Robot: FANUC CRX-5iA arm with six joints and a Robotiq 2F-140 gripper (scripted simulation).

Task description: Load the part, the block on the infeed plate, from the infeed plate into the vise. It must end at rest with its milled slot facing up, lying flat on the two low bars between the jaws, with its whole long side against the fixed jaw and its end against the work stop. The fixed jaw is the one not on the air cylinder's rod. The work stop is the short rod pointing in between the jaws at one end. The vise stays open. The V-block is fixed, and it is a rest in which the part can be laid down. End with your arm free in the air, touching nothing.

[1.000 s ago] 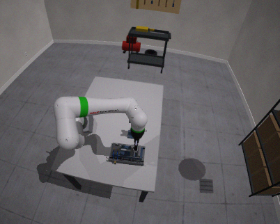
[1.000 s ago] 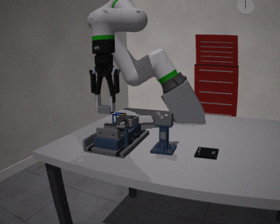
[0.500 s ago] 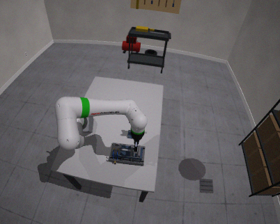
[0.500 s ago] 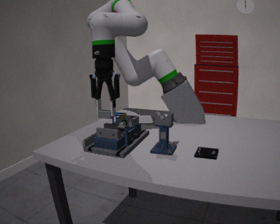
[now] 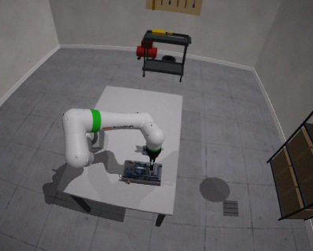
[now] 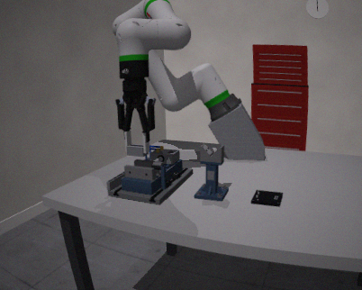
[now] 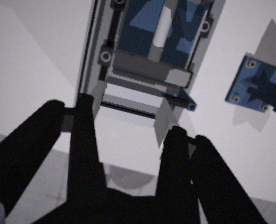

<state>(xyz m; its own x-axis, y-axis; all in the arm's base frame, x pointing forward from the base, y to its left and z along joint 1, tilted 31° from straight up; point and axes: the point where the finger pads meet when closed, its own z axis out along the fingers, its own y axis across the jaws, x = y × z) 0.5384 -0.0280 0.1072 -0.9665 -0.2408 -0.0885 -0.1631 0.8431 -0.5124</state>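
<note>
Now: the part 20 mm below my hand. Also, from my hand: air cylinder rod 90 mm behind, 10 mm to the left, 90 mm below; then blue work stop 10 mm behind, 90 mm to the left, 110 mm below; then black infeed plate 120 mm behind, 400 mm to the left, 160 mm below.
</note>
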